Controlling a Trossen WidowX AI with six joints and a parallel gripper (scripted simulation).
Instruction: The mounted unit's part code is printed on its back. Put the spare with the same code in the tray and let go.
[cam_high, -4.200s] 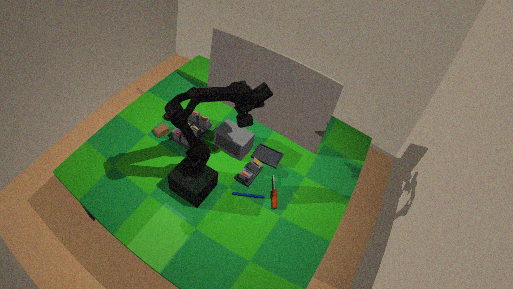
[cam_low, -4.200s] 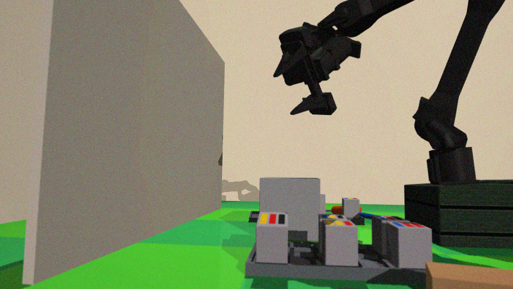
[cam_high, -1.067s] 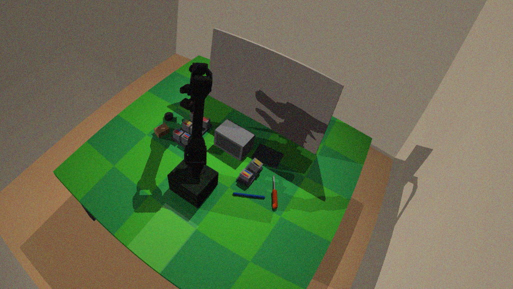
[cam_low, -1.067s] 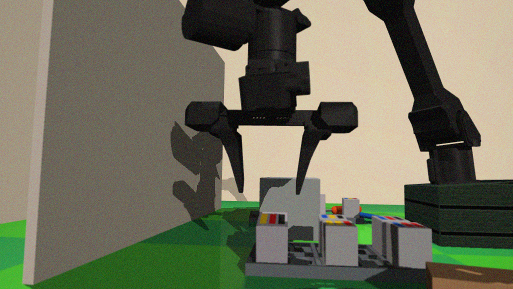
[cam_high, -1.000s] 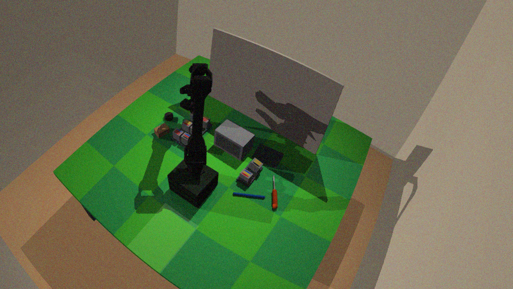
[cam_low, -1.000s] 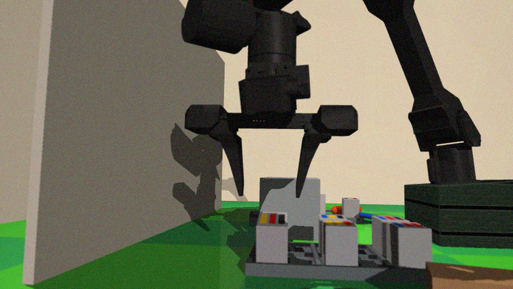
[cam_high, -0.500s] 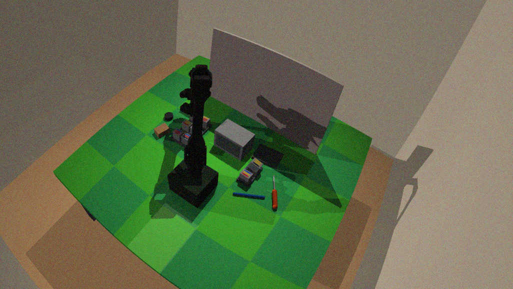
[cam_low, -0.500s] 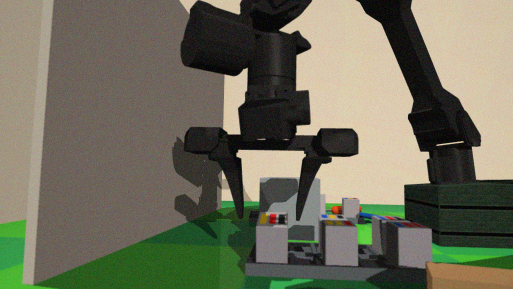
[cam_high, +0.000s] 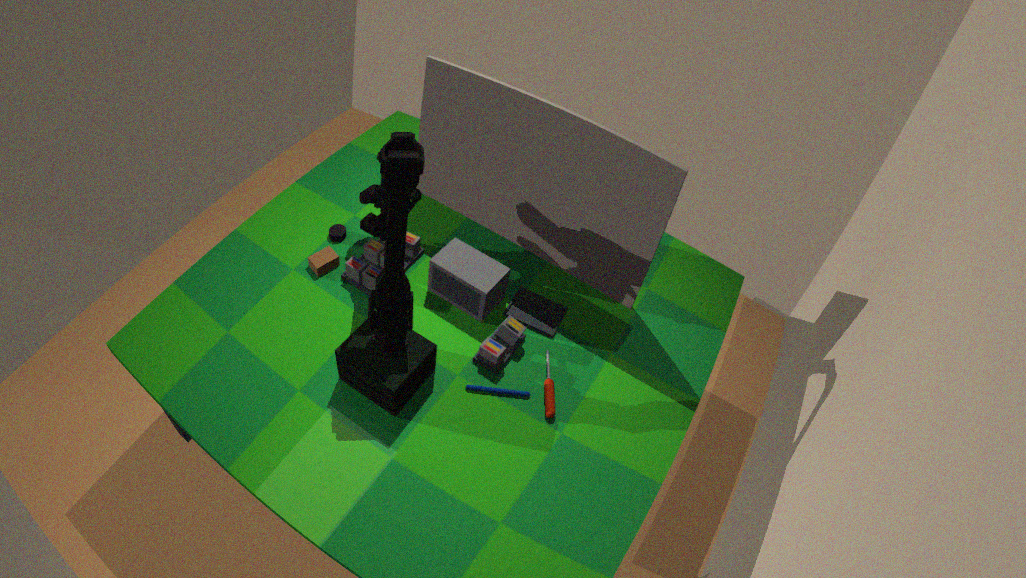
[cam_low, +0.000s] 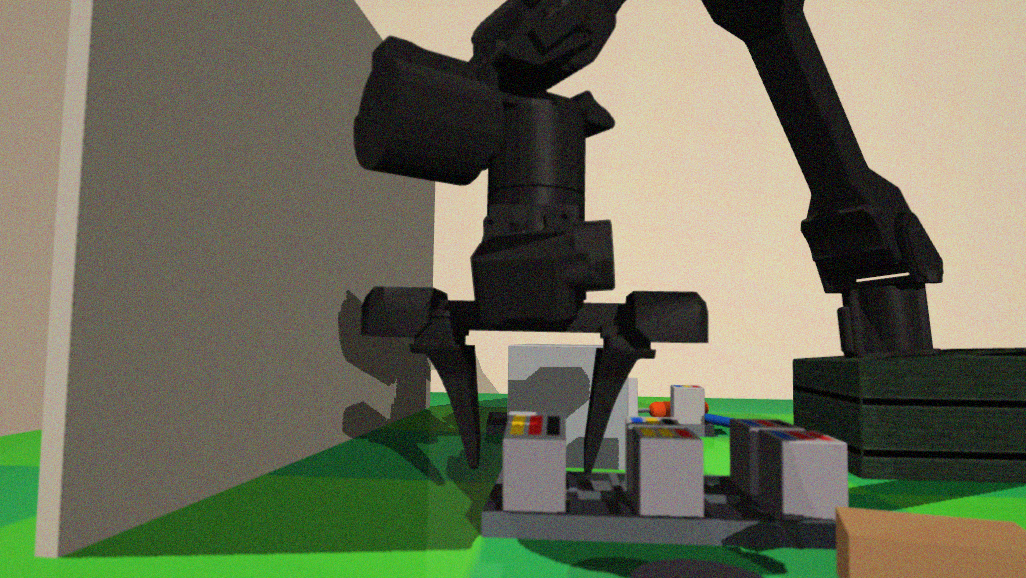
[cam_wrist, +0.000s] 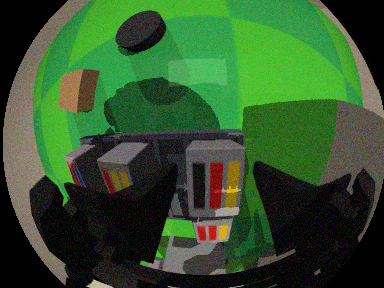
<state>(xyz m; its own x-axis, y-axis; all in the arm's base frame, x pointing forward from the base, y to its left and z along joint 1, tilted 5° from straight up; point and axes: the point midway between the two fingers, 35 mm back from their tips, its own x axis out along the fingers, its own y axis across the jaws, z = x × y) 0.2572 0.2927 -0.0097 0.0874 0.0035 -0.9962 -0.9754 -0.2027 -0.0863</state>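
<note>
Right now my gripper tip is 10 mm below the grey spare block. The rest, counted from my gripper tip: grey mounted unit 250 mm to the right, 20 mm ahead, 20 mm above; black puck 120 mm to the left, 90 mm behind, 20 mm below; brown block 190 mm behind, 50 mm to the left, 20 mm below.
</note>
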